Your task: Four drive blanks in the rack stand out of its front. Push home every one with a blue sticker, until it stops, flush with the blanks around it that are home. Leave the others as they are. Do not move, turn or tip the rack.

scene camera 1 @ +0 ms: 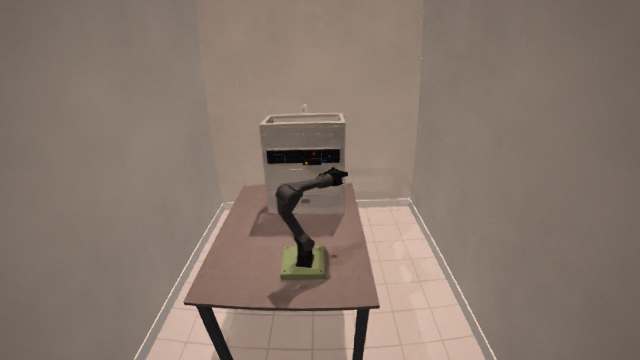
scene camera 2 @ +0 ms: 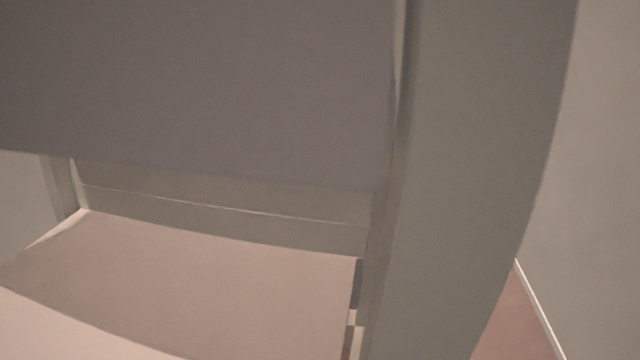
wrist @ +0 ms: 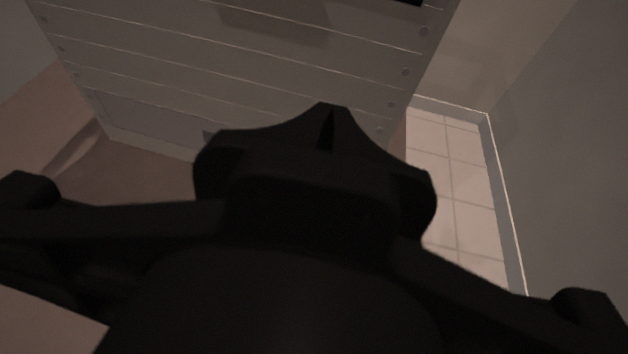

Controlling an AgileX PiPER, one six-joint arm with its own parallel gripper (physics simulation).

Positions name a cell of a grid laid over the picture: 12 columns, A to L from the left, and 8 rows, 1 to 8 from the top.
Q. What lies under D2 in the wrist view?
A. A pale rack.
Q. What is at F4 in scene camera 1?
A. A pale rack.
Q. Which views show the pale rack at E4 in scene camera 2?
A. Scene camera 1, scene camera 2 and the wrist view: all of them.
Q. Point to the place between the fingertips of the gripper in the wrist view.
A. At G3
